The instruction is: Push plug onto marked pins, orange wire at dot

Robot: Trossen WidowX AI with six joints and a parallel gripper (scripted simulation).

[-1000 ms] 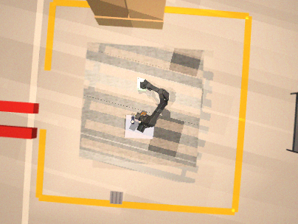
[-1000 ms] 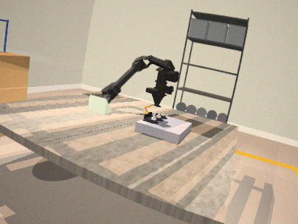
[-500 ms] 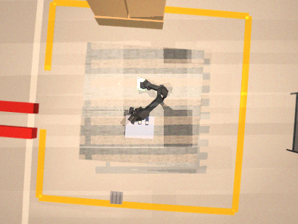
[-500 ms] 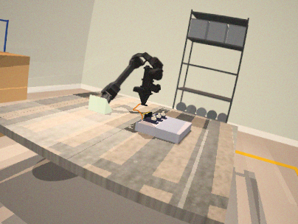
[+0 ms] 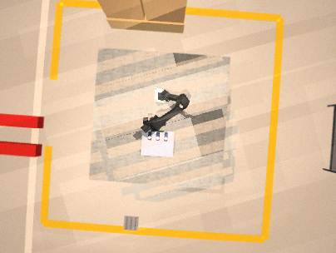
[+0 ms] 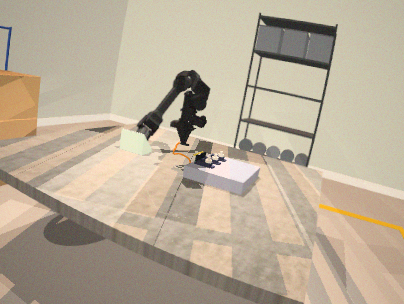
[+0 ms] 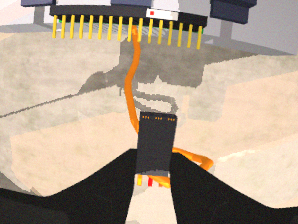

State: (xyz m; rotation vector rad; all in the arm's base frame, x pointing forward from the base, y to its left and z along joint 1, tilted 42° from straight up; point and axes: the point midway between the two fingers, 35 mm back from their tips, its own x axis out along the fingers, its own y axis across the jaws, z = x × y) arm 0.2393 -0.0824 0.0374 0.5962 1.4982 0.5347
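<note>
Right now my gripper tip is 13 cm short of the servo, 5 cm above it and 2 cm to the right of it. Also, from my gripper tip: printed holder (24 cm ahead, 8 cm below, 2 cm to the left).
</note>
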